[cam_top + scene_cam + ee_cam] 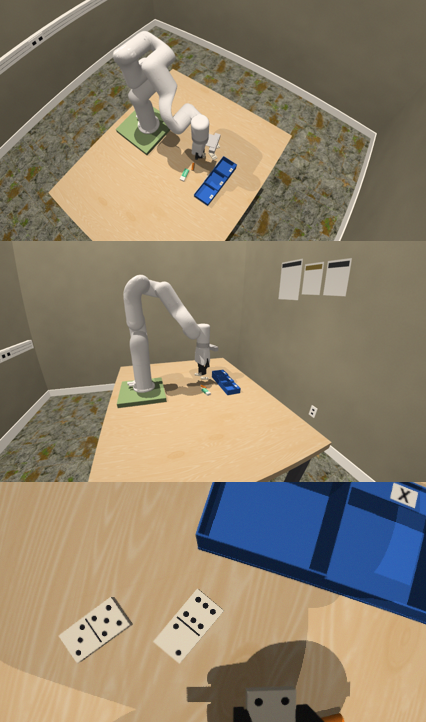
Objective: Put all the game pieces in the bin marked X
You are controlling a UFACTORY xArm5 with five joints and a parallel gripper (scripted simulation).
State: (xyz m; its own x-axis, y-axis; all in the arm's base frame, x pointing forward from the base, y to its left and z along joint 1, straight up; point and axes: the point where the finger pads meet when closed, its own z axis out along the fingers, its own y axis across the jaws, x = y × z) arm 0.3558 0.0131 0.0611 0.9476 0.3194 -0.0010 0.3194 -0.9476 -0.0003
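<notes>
My gripper is now 140 mm short of the bin, 70 mm above it and 50 mm to the left of it. From my hand the other things lie so: orange battery (80 mm below, 50 mm to the right, 10 mm behind); green-and-white item (120 mm to the right, 80 mm below, 10 mm behind).
</notes>
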